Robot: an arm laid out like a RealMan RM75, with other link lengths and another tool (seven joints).
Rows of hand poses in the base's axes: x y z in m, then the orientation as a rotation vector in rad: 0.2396 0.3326 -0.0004 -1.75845 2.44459 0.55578; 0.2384 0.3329 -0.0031 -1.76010 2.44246 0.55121; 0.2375 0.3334 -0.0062 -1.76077 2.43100 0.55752; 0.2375 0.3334 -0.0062 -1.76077 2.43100 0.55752; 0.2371 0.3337 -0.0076 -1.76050 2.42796 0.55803; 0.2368 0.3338 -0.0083 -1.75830 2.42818 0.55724; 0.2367 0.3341 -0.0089 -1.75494 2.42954 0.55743; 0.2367 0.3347 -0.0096 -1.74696 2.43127 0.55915; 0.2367 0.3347 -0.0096 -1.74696 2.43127 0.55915; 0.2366 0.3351 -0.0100 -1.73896 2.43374 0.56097; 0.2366 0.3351 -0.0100 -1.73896 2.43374 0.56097
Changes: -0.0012 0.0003 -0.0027 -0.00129 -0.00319 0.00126; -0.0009 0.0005 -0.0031 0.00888 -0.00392 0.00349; 0.0000 0.0000 0.0000 0.00000 0.00000 0.00000; -0.0004 0.0003 -0.0014 0.00203 -0.00178 0.00058; -0.0003 0.0001 -0.0007 0.00032 -0.00098 -0.00147; -0.0001 0.0003 -0.0006 0.00050 -0.00012 -0.00240; 0.0000 0.0006 -0.0007 0.00255 -0.00058 -0.00528; 0.0000 0.0000 0.0000 0.00000 0.00000 0.00000; -0.0001 0.0004 -0.0004 0.00217 -0.00003 -0.00546; 0.0000 0.0000 0.0000 0.00000 0.00000 0.00000
